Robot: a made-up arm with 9 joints. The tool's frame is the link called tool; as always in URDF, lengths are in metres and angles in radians. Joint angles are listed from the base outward. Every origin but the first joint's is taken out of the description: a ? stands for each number. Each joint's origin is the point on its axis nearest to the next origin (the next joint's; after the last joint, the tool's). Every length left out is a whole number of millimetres.
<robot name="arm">
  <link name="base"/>
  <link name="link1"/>
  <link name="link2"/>
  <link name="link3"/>
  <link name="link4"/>
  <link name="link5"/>
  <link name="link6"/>
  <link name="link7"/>
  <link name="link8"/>
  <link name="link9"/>
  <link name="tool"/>
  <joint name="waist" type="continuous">
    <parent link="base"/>
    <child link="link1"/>
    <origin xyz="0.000 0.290 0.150"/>
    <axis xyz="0 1 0"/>
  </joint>
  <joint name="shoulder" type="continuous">
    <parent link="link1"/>
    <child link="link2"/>
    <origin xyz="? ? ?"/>
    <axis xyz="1 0 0"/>
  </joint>
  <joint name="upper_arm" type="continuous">
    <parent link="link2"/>
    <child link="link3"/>
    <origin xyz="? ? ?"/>
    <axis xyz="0 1 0"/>
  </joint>
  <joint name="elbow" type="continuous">
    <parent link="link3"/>
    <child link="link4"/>
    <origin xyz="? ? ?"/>
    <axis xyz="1 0 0"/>
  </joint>
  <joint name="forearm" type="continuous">
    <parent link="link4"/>
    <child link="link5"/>
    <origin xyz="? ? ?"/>
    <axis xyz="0 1 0"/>
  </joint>
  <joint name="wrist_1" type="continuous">
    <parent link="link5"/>
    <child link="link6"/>
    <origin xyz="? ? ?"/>
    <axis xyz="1 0 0"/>
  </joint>
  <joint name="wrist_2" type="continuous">
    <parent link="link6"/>
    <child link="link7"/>
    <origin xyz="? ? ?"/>
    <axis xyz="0 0 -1"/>
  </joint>
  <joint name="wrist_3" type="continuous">
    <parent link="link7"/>
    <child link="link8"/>
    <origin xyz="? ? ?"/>
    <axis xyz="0 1 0"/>
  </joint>
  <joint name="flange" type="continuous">
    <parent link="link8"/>
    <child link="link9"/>
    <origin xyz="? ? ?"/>
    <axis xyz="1 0 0"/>
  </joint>
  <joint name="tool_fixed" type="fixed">
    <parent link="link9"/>
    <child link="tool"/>
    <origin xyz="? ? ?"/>
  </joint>
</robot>
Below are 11 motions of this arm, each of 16 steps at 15 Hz.
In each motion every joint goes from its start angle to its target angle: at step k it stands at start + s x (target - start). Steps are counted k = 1, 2, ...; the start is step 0. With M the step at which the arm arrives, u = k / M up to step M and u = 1 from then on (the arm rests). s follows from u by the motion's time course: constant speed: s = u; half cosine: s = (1 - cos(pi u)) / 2; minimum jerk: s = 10 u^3 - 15 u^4 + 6 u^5.
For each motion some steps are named. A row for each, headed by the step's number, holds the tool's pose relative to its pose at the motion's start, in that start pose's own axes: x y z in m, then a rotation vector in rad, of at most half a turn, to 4 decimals.
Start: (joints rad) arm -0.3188 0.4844 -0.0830 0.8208 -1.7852 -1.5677 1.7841 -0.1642 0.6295
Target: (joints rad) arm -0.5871 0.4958 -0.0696 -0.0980 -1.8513 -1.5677 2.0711 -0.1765 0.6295
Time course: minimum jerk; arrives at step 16
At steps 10, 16:
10: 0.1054 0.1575 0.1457 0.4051 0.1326 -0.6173
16: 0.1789 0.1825 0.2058 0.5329 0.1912 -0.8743

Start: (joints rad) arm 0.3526 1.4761 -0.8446 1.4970 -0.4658 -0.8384 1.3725 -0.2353 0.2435
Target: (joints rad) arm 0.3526 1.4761 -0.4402 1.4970 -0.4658 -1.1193 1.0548 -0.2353 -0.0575
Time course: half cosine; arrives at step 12
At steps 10, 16:
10: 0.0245 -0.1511 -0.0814 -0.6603 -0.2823 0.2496
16: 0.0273 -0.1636 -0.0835 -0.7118 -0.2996 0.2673

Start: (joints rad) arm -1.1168 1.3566 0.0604 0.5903 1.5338 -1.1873 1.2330 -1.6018 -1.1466
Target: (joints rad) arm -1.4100 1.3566 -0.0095 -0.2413 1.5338 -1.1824 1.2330 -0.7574 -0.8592
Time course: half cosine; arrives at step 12
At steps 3, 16:
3: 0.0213 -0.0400 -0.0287 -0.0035 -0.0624 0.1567
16: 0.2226 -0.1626 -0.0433 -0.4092 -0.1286 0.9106

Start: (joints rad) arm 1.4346 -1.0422 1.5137 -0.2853 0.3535 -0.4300 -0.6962 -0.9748 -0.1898
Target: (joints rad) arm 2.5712 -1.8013 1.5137 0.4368 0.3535 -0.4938 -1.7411 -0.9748 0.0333
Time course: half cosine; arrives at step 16
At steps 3, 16:
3: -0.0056 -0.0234 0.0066 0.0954 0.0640 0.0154
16: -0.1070 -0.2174 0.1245 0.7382 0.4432 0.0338

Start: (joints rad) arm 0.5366 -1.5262 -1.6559 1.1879 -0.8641 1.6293 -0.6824 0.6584 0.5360
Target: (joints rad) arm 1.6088 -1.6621 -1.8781 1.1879 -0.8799 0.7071 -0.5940 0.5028 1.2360
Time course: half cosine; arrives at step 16
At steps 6, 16:
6: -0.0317 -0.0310 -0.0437 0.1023 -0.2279 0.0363
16: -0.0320 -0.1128 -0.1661 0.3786 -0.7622 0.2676

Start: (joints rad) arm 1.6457 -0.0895 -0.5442 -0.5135 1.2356 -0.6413 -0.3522 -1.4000 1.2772
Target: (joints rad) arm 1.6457 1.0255 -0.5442 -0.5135 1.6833 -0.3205 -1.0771 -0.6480 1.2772
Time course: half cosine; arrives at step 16
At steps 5, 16:
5: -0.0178 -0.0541 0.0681 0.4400 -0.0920 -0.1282
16: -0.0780 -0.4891 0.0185 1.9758 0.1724 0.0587

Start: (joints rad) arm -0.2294 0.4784 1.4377 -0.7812 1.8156 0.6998 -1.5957 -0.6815 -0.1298
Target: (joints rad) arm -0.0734 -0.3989 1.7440 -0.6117 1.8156 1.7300 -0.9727 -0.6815 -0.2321
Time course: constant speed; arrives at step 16
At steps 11, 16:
11: 0.2855 0.2115 -0.2093 -0.1012 -0.6190 -1.2076
16: 0.5055 0.1505 -0.2028 -0.1169 -0.8034 -1.8364

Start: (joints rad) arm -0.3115 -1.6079 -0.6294 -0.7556 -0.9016 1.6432 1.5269 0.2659 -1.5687
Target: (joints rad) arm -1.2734 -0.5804 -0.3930 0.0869 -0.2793 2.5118 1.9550 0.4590 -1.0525
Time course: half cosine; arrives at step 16
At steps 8, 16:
8: 0.1538 -0.4189 -0.0785 1.3518 0.3428 0.5497
16: 0.1573 -0.4996 -0.4515 2.0495 -0.3615 1.4828

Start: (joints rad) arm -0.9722 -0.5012 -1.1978 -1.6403 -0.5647 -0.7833 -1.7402 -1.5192 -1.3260
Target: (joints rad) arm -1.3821 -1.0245 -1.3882 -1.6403 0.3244 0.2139 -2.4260 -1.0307 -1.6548
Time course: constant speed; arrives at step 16
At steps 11, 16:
11: 0.0260 0.0828 0.0037 0.1692 0.1687 -0.1471
16: 0.0412 0.1645 -0.0018 0.0734 0.1363 -0.2351

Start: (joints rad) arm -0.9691 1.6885 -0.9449 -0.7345 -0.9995 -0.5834 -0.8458 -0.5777 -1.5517
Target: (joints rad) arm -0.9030 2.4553 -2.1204 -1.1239 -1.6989 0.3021 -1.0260 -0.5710 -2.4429
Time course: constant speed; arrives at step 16
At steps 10, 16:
10: -0.0619 0.0219 -0.1087 -1.1277 -0.1298 -0.0345
16: -0.0514 -0.0628 -0.2329 -1.4840 -0.6235 -0.0664

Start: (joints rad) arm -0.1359 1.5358 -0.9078 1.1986 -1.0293 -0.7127 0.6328 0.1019 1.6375
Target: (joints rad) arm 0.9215 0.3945 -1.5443 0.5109 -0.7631 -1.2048 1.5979 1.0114 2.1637
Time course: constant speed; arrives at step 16
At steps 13, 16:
13: -0.0758 0.0454 -0.0785 0.2601 0.8120 0.3007
16: -0.1082 0.0358 -0.0505 0.2863 1.0032 0.1916

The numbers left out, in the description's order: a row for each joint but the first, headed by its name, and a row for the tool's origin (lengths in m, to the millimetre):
shoulder: -0.020 0.000 -0.060
upper_arm: 0.000 0.100 0.070
elbow: 0.130 0.000 -0.120
forearm: 0.000 -0.050 0.090
wrist_1: 0.070 0.000 0.090
wrist_2: 0.000 -0.060 -0.170
wrist_3: -0.040 0.030 0.000
flange: -0.200 0.000 0.150
tool: 0.000 0.050 0.050

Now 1 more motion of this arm.
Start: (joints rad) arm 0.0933 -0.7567 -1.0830 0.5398 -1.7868 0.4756 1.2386 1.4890 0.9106
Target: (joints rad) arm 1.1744 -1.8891 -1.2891 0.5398 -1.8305 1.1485 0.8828 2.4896 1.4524
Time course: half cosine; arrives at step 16
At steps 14, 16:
14: 0.3446 -0.2539 -0.3846 0.8647 1.9596 -1.4535
16: 0.3382 -0.2357 -0.4121 0.8477 2.0671 -1.4494

